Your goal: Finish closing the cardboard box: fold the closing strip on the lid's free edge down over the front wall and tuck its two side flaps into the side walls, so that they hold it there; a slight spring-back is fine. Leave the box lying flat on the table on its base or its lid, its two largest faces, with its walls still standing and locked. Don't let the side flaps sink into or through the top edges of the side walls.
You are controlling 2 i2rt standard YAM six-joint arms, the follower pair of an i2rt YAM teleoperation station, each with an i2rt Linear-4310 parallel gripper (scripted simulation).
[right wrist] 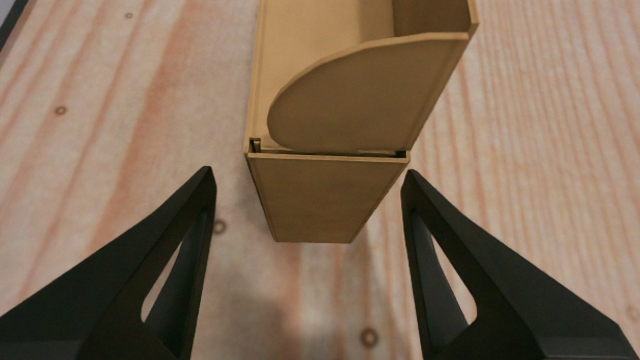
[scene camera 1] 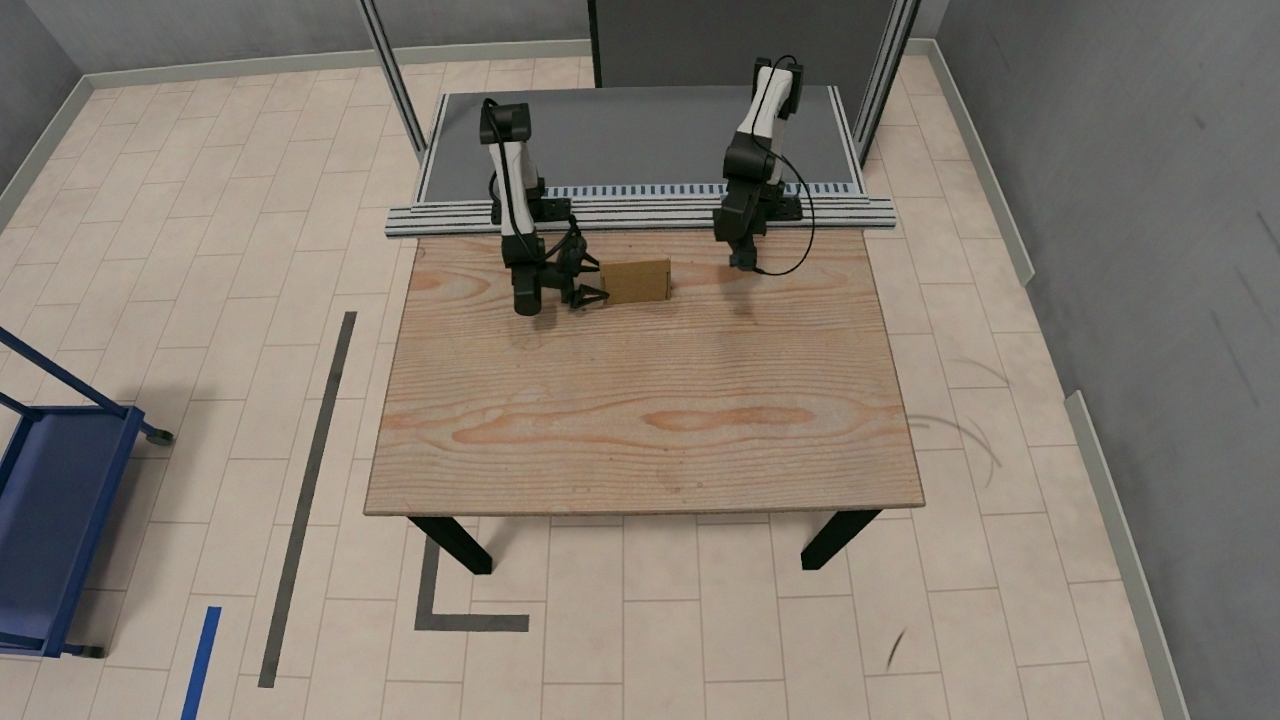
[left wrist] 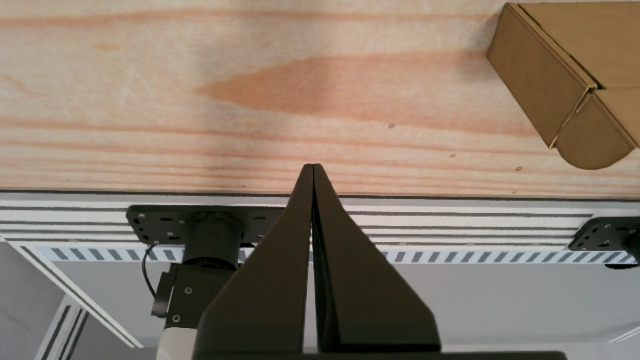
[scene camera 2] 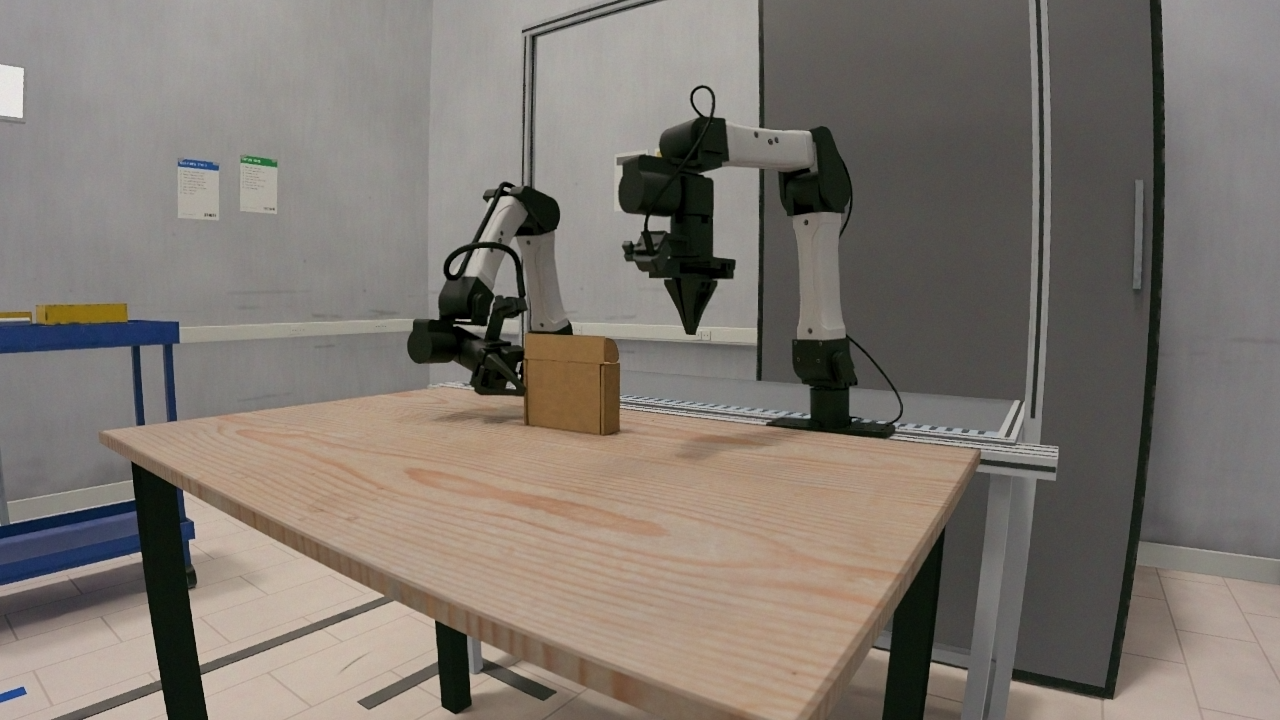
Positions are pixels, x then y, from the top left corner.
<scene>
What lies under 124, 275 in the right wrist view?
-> The right gripper.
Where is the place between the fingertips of the right gripper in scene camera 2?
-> At 540, 389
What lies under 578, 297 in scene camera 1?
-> The right gripper.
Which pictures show the left gripper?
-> Scene camera 1, the left wrist view and scene camera 2 only.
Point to a closing strip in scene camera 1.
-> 634, 266
</scene>
